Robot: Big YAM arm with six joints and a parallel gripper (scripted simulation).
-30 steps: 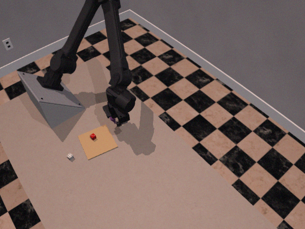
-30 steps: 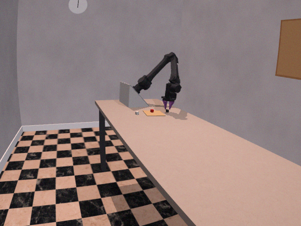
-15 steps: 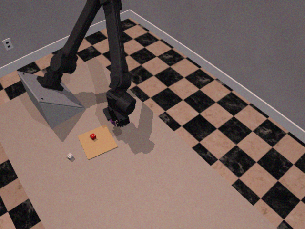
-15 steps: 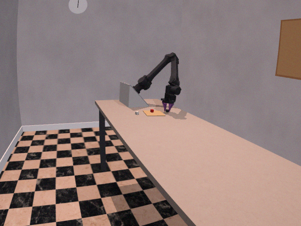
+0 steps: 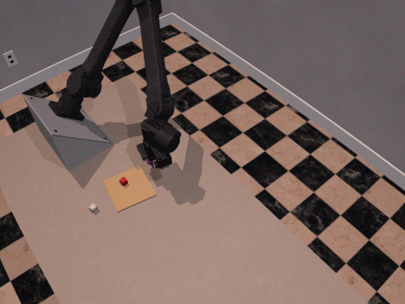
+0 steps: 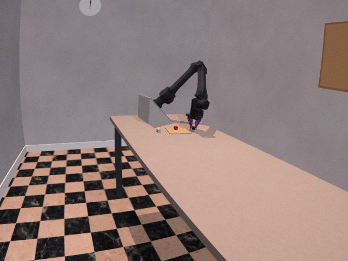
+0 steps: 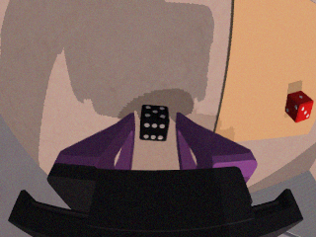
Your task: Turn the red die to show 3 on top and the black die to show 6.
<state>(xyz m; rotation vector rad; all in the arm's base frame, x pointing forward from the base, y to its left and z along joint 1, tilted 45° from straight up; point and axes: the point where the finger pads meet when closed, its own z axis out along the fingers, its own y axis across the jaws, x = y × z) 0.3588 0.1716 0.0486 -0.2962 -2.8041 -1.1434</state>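
Right now my hand is right at the black die. From my hand the other things lie so: orange mat 13 cm to the right, 2 cm ahead, 1 cm below; then white die 26 cm to the right, 2 cm ahead; then red die 13 cm to the right, 1 cm behind.
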